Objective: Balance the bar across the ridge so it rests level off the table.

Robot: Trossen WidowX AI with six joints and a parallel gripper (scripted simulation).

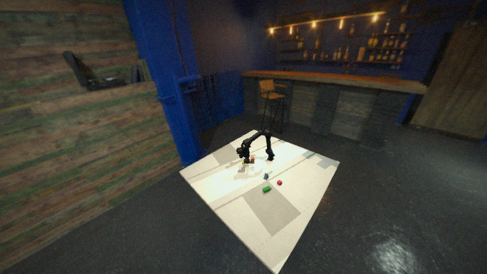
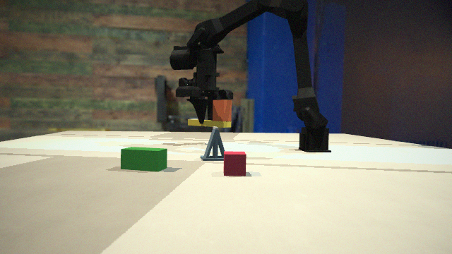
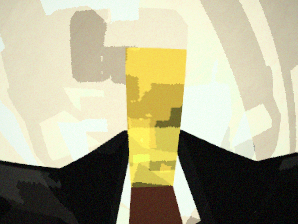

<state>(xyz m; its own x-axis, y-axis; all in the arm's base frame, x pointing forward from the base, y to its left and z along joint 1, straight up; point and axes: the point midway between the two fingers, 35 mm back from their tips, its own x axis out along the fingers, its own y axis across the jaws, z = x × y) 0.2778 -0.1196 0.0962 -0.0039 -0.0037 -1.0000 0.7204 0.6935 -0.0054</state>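
Right now the green block is 35 cm to the left of my gripper tip, 12 cm ahead of it and 5 cm below it. Round my gripper tip: dark red cube (40 cm to the left, 5 cm below, 2 cm behind).
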